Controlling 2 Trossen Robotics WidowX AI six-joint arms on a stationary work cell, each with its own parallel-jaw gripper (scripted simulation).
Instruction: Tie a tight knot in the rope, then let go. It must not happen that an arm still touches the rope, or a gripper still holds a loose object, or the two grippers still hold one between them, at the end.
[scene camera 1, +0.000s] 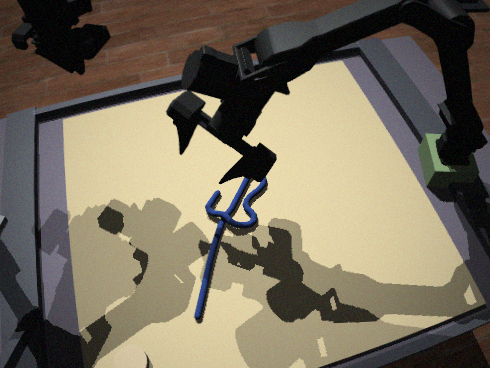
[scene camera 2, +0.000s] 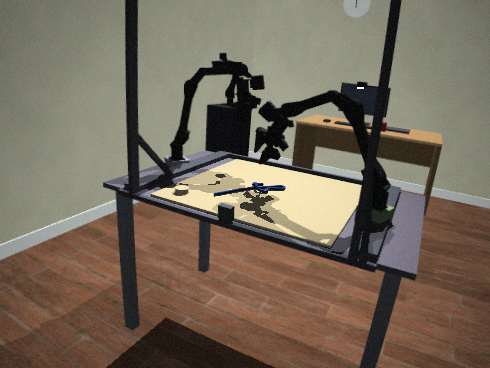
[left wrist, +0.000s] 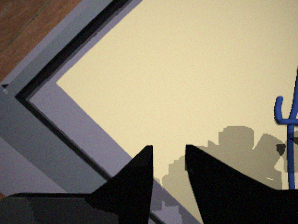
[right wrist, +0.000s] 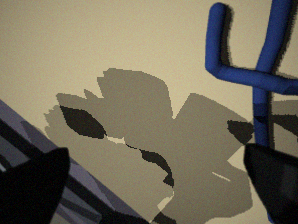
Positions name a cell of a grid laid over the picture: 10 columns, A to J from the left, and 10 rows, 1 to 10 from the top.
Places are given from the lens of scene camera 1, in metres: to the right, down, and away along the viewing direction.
my left gripper (scene camera 1: B2): -0.30, -0.20, 0.75
my right gripper (scene camera 1: E5): -0.08, -0.03, 0.75
